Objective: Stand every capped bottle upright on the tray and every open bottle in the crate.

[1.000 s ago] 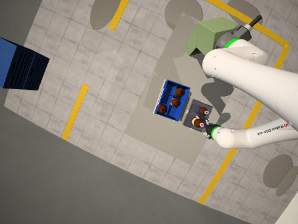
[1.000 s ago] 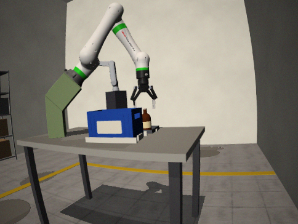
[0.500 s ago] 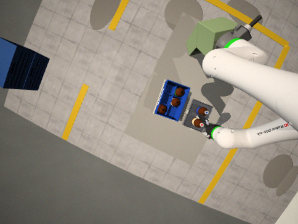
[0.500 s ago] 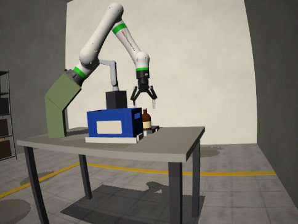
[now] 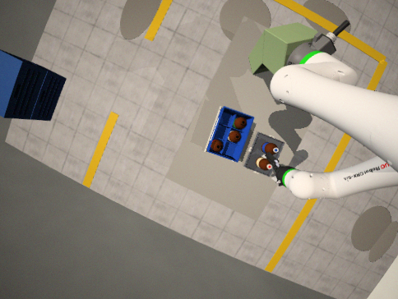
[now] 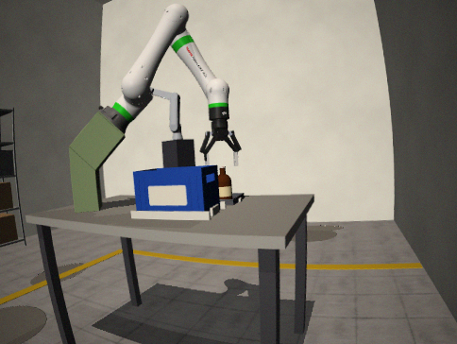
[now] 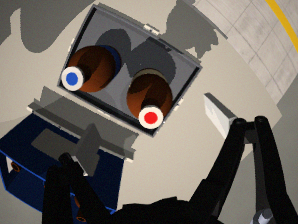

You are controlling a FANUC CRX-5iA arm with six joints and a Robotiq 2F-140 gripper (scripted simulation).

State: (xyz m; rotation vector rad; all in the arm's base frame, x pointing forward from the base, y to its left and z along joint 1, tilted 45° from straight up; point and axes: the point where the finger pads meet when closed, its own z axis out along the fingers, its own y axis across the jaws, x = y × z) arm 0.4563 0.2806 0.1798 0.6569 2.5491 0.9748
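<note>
The bottle lies 10 cm behind my hand, 4 cm to the right of it and 8 cm below it. From my hand the other things lie so: crate 3 cm ahead, 30 cm to the right, 8 cm below; tray 5 cm behind, 2 cm to the right, 15 cm below.
</note>
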